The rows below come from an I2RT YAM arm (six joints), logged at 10 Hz.
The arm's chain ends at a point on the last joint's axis. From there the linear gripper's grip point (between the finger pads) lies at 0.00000 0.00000 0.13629 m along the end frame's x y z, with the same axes.
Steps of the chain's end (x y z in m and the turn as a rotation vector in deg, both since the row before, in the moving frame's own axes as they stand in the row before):
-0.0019 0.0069 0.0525 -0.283 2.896 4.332
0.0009 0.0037 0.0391 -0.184 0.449 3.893
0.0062 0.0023 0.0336 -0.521 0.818 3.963
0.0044 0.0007 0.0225 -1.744 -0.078 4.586
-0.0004 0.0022 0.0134 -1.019 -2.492 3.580
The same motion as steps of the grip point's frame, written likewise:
0.0050 0.0078 0.0523 -0.283 2.896 4.332
0.0020 0.0042 0.0391 -0.184 0.449 3.893
0.0081 0.0036 0.0336 -0.521 0.818 3.963
0.0040 0.0048 0.0224 -1.744 -0.078 4.586
-0.0064 0.0044 0.0132 -1.019 -2.492 3.580

